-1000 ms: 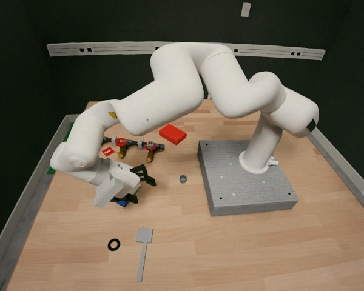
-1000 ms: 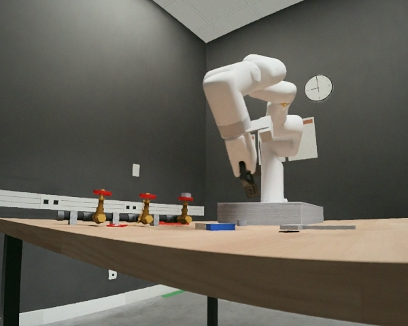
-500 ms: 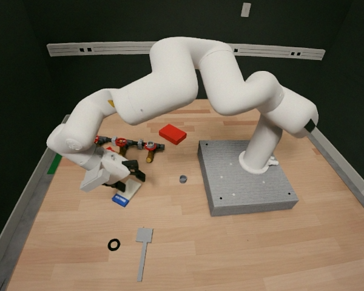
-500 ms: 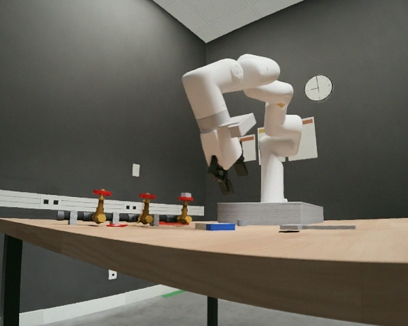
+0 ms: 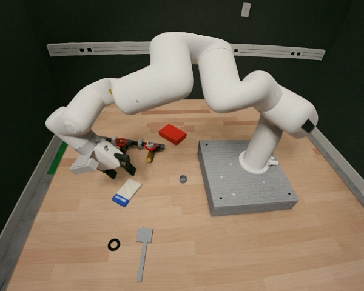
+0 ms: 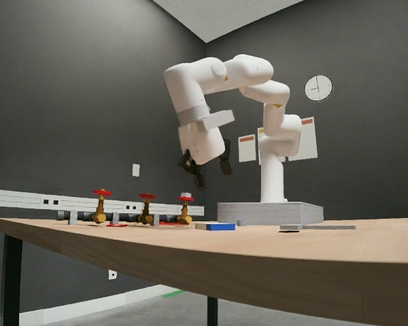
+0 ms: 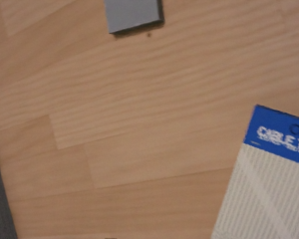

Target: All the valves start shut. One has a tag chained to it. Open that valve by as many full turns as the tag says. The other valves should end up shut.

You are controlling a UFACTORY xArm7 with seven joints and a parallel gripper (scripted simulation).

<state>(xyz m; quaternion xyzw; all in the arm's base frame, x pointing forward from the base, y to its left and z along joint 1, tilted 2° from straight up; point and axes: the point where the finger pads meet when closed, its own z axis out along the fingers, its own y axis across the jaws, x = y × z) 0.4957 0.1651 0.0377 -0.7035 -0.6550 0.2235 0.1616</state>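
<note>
Right now the red tag is 160 mm ahead of my hand, 210 mm to the right of it and 120 mm below it. Round my hand: blue box (120 mm below); then grey cap (50 mm behind, 190 mm to the right, 30 mm below); then grey paddle (110 mm behind, 200 mm to the left, 120 mm below).
</note>
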